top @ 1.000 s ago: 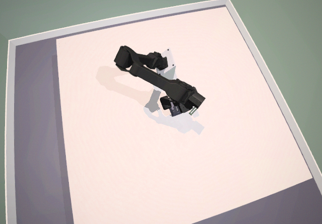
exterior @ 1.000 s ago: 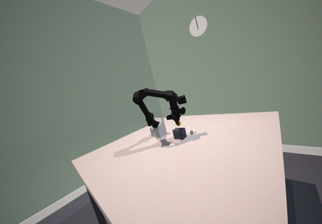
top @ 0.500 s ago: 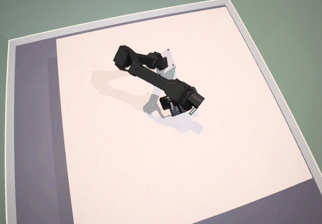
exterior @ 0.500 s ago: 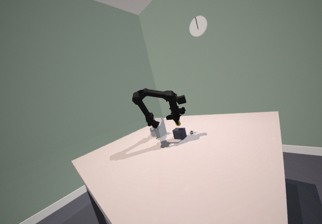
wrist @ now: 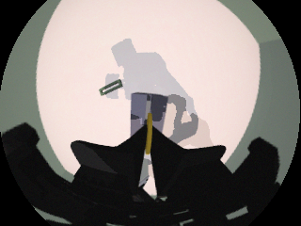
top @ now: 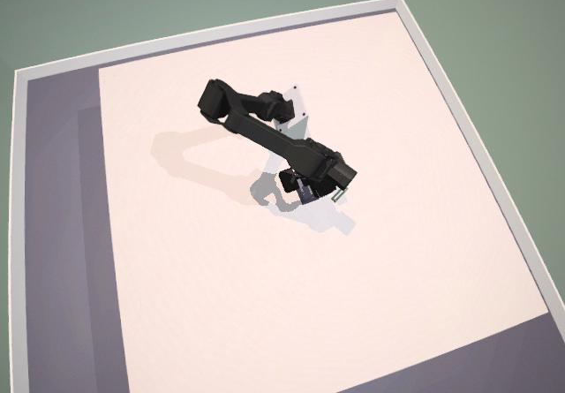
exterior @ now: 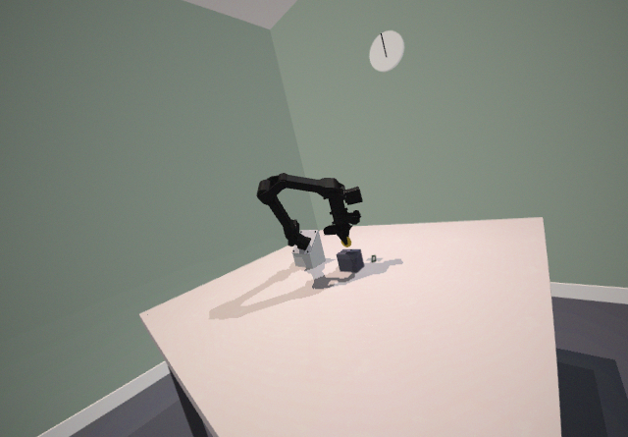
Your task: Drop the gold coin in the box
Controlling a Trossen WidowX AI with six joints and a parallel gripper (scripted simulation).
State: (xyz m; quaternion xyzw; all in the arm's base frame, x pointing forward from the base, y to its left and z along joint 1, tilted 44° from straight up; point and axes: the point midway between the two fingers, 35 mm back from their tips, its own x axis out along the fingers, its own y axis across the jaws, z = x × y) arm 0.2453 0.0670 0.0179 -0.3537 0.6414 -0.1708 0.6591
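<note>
The gold coin is 10 mm above my gripper tip.
</note>
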